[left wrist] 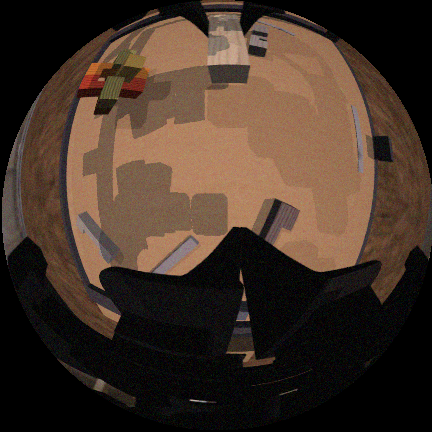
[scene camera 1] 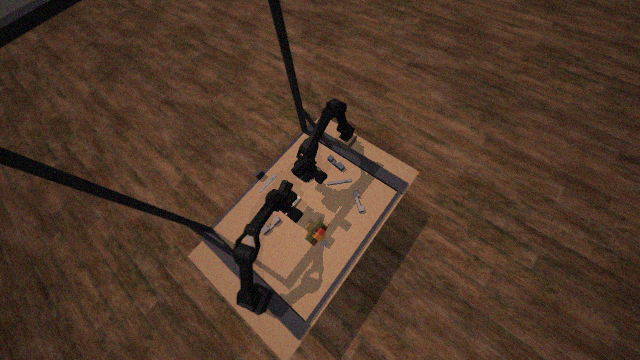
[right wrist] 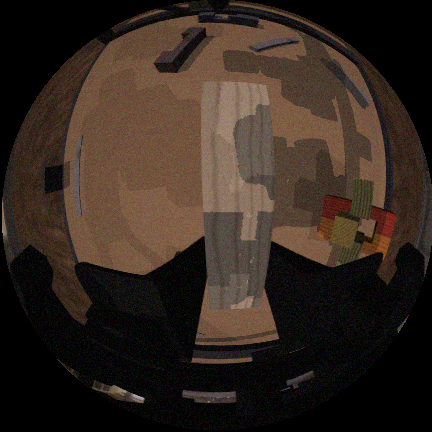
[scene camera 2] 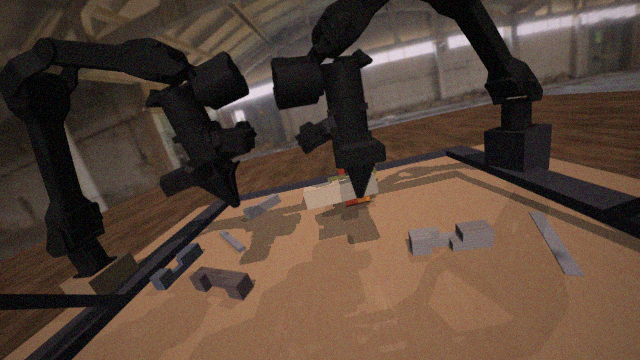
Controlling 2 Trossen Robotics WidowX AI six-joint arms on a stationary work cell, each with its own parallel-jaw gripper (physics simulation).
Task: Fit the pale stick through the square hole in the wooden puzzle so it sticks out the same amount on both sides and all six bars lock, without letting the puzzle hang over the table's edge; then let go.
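Pixels of known places: left gripper, fingertip midpoint: [left wrist: 238, 233] [scene camera 1: 311, 178] [scene camera 2: 237, 206]; right gripper, fingertip midpoint: [left wrist: 225, 36] [scene camera 1: 289, 210] [right wrist: 231, 242] [scene camera 2: 358, 194]; left arm's base, link origin: [left wrist: 231, 357] [scene camera 1: 345, 136] [scene camera 2: 96, 267]; right arm's base, link origin: [scene camera 1: 254, 299] [scene camera 2: 516, 127].
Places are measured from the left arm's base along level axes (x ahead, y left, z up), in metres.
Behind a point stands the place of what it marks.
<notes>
The pale stick [scene camera 2: 321, 195] {x 0.524, y 0.035, z 0.050 m} [left wrist: 228, 50] {x 0.514, y 0.049, z 0.060 m} [right wrist: 237, 150] {x 0.531, y 0.051, z 0.060 m} lies level between the fingers of my right gripper [scene camera 2: 361, 195] {x 0.584, y 0.055, z 0.031 m} [right wrist: 231, 242] {x 0.584, y 0.055, z 0.031 m}, which is shut on it and holds it above the table. The wooden puzzle of red, orange and green bars [scene camera 1: 317, 233] {x 0.585, y 0.253, z 0.046 m} [scene camera 2: 358, 201] {x 0.585, y 0.191, z -0.046 m} [left wrist: 112, 87] [right wrist: 345, 230] stands on the table, apart from the stick, at the right in the right wrist view. Its square hole shows there, beside the yellow-green bar. In scene camera 2 the stick and gripper hide most of the puzzle. My left gripper [scene camera 2: 235, 203] {x 0.374, y 0.037, z 0.061 m} [left wrist: 238, 233] {x 0.374, y 0.037, z 0.061 m} is shut and empty, raised above the table.
Loose pieces lie around: a grey notched bar [scene camera 2: 472, 235] {x 0.735, y -0.022, z -0.040 m}, a thin grey strip [scene camera 2: 556, 245] {x 0.842, y -0.055, z -0.064 m}, a brown notched bar [scene camera 2: 222, 281] {x 0.327, y -0.022, z -0.047 m} [right wrist: 181, 50] {x 0.351, y -0.014, z -0.037 m}, a blue-grey notched bar [scene camera 2: 176, 267] {x 0.173, y 0.038, z -0.049 m} and a small grey strip [scene camera 2: 232, 241] {x 0.271, y 0.124, z -0.055 m} [right wrist: 274, 44] {x 0.277, y 0.132, z -0.057 m}. A dark raised border [left wrist: 64, 175] {x 0.427, y 0.450, z -0.060 m} runs along the table's edge.
</notes>
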